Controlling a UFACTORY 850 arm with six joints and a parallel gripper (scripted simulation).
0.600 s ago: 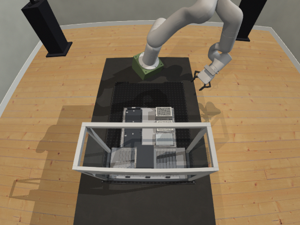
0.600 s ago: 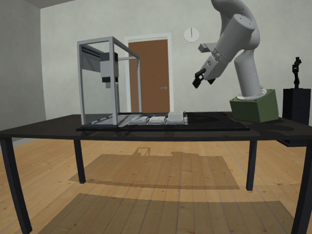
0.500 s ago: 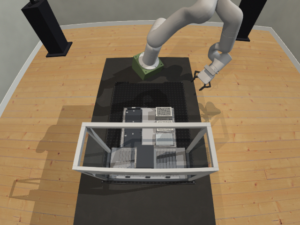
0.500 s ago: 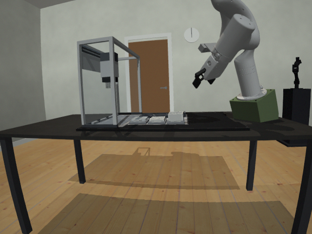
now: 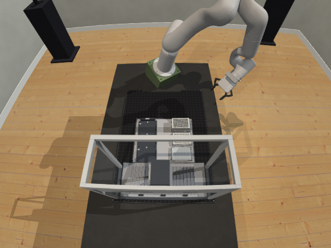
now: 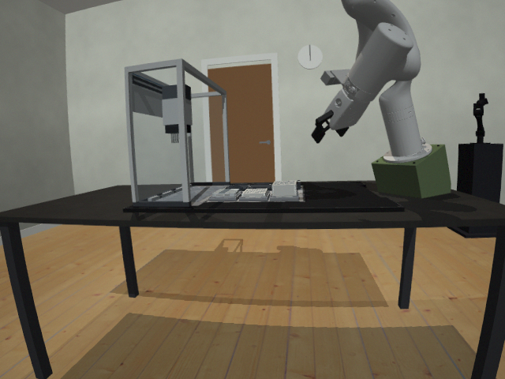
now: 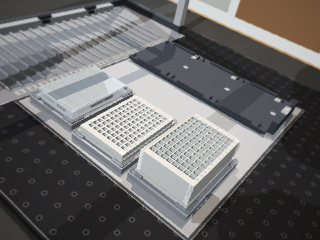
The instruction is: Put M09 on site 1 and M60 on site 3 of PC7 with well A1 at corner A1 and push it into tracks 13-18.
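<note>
My gripper is now 36 cm short of the nest s3, 24 cm to the left of it and 21 cm above it. Also, from my hand: plate carrier PC7 (48 cm to the right, 26 cm ahead, 20 cm below); then nest s1 (24 cm to the right, 21 cm below, 14 cm ahead); then nest S2 (25 cm ahead, 23 cm to the right, 21 cm below).
</note>
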